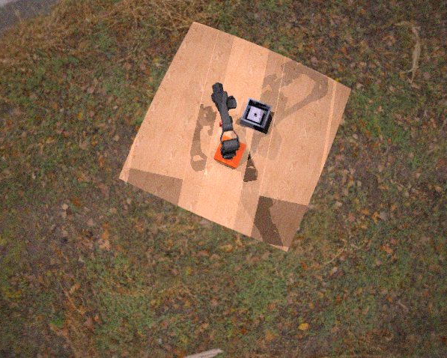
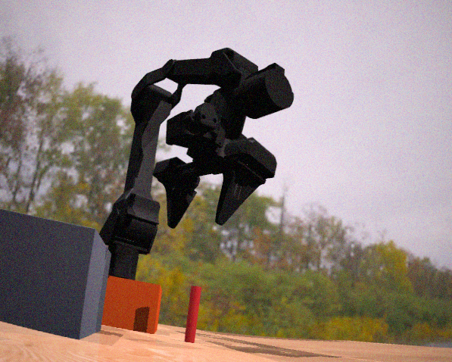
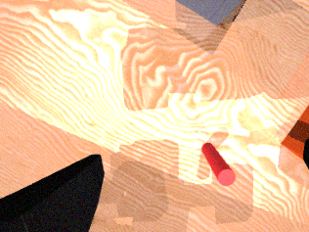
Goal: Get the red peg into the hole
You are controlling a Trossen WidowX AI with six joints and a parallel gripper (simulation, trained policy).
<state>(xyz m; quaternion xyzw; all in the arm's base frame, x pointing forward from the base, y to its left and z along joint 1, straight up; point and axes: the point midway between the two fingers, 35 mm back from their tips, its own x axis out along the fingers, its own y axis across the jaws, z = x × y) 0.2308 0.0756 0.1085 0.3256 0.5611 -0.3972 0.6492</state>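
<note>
The red peg is 110 mm below my gripper tip, 50 mm behind it and 30 mm to the left of it. Also, from my gripper tip: dark box 190 mm to the right, 130 mm below, 70 mm ahead; pale plate 190 mm to the right, 110 mm below, 70 mm ahead.
</note>
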